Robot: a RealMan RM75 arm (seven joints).
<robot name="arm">
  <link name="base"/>
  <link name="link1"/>
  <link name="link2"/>
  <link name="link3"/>
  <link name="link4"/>
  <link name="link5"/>
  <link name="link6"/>
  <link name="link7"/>
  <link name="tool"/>
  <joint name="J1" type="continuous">
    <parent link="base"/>
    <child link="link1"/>
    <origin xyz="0 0 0.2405" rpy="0 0 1.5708"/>
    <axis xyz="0 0 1"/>
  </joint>
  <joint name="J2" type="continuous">
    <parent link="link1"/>
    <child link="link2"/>
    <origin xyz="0 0 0" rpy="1.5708 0 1.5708"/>
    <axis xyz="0 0 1"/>
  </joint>
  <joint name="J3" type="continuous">
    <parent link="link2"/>
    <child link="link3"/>
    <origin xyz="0 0.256 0" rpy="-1.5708 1.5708 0"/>
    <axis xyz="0 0 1"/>
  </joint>
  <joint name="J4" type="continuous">
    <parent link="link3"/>
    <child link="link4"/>
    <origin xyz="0 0 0" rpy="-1.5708 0 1.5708"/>
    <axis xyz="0 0 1"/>
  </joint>
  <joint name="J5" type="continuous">
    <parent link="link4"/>
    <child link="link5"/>
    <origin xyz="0 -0.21 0" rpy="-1.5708 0 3.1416"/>
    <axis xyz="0 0 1"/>
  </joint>
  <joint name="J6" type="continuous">
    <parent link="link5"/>
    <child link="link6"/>
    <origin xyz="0 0 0" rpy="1.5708 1.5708 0"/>
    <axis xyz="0 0 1"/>
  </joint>
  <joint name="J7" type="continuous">
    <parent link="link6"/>
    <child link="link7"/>
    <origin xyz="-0.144 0 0" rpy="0 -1.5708 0"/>
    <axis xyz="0 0 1"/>
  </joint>
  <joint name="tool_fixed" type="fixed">
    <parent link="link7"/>
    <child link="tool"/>
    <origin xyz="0 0 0" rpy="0 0 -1.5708"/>
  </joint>
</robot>
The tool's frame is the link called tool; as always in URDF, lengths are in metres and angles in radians. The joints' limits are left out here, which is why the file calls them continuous.
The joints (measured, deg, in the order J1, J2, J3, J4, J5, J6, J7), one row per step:
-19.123 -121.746 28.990 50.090 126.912 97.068 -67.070
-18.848 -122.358 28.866 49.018 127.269 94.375 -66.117
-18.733 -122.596 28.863 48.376 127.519 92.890 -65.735
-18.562 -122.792 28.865 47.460 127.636 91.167 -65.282
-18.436 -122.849 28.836 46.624 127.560 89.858 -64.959
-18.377 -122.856 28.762 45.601 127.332 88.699 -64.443
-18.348 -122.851 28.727 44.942 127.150 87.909 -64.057
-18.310 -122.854 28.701 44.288 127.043 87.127 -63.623
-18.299 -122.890 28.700 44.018 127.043 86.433 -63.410
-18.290 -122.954 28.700 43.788 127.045 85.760 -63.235
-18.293 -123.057 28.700 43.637 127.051 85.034 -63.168
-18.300 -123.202 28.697 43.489 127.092 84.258 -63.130
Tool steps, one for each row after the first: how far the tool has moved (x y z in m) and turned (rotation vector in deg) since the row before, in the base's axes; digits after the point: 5 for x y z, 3 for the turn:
-0.00507 0.00009 -0.00705 1.071 0.820 1.257
-0.00300 0.00008 -0.00359 0.442 0.524 0.778
-0.00371 -0.00018 -0.00403 0.550 0.474 0.963
-0.00297 -0.00009 -0.00267 0.500 0.236 0.794
-0.00244 -0.00004 -0.00279 0.498 0.044 0.575
-0.00158 0.00012 -0.00171 0.368 0.079 0.330
-0.00167 -0.00010 -0.00187 0.299 0.148 0.302
-0.00132 0.00040 -0.00094 0.291 0.318 0.271
-0.00116 0.00040 -0.00100 0.278 0.294 0.276
-0.00106 0.00063 -0.00097 0.315 0.302 0.351
-0.00103 0.00060 -0.00127 0.301 0.305 0.401

